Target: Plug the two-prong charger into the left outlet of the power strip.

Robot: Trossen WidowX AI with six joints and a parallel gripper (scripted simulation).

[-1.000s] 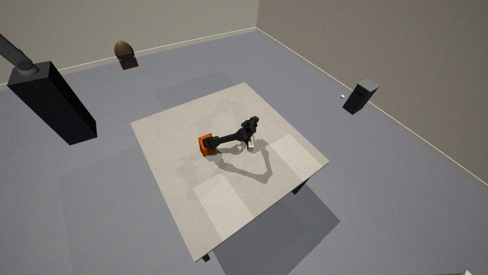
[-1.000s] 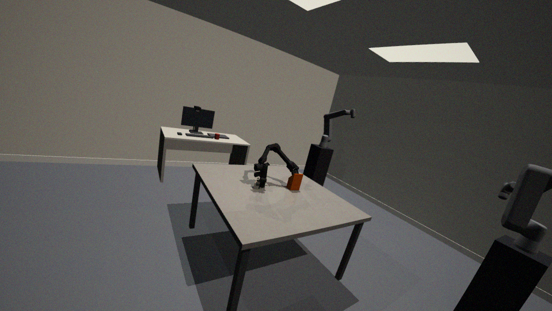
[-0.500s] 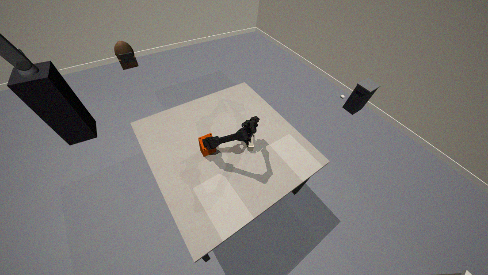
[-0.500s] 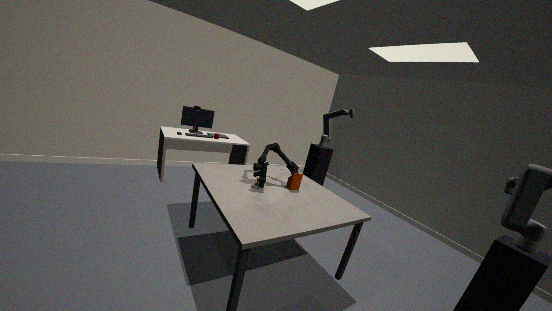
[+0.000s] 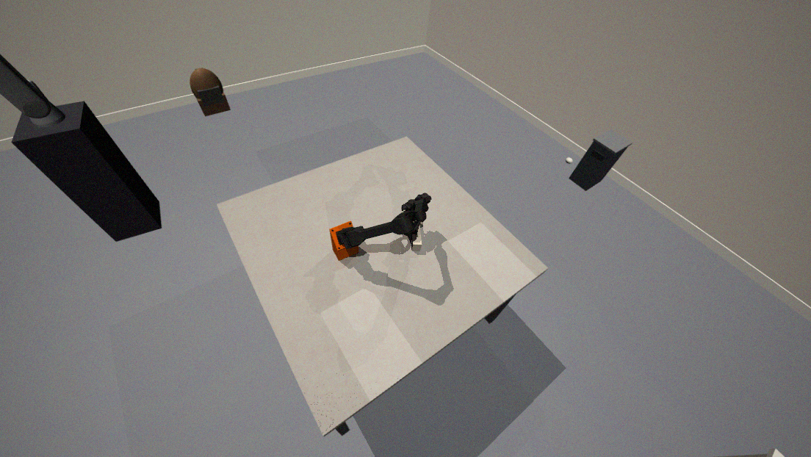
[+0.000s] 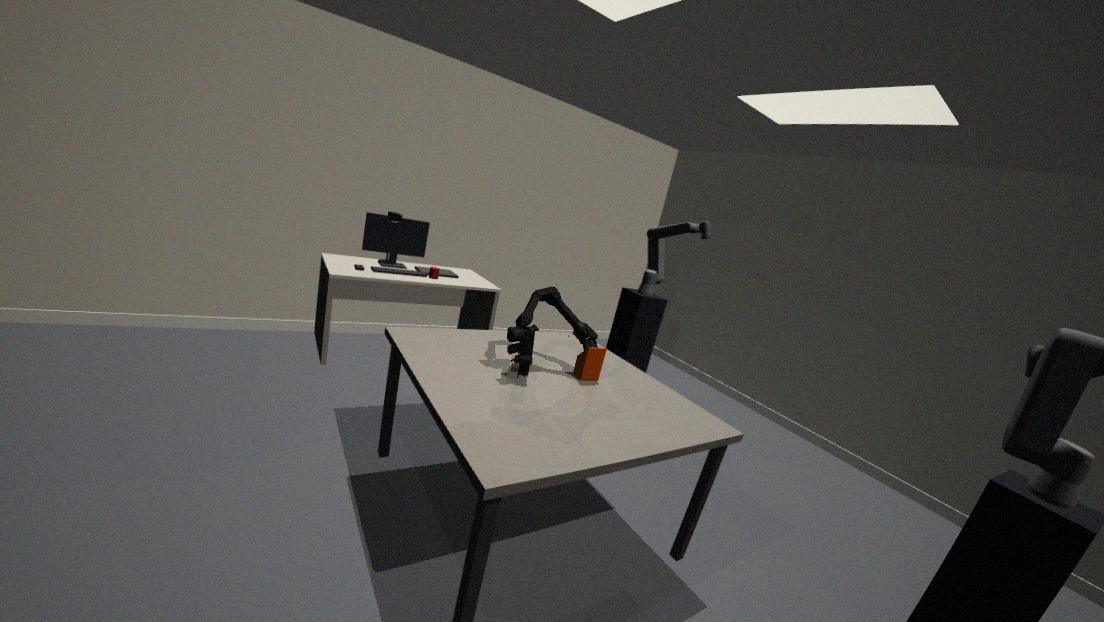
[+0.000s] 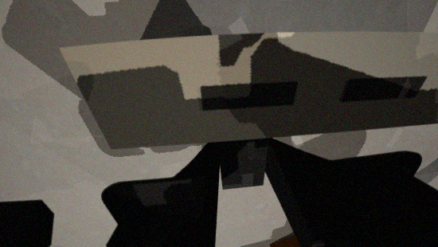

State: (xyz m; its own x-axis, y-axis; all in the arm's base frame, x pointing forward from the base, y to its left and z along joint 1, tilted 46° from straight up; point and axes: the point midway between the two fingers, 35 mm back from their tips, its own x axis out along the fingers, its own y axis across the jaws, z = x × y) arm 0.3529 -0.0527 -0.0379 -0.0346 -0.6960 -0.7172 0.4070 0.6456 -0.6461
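Right now my gripper tip is 2 cm short of the black two-prong charger, 1 cm to the left of it and 1 cm below it.
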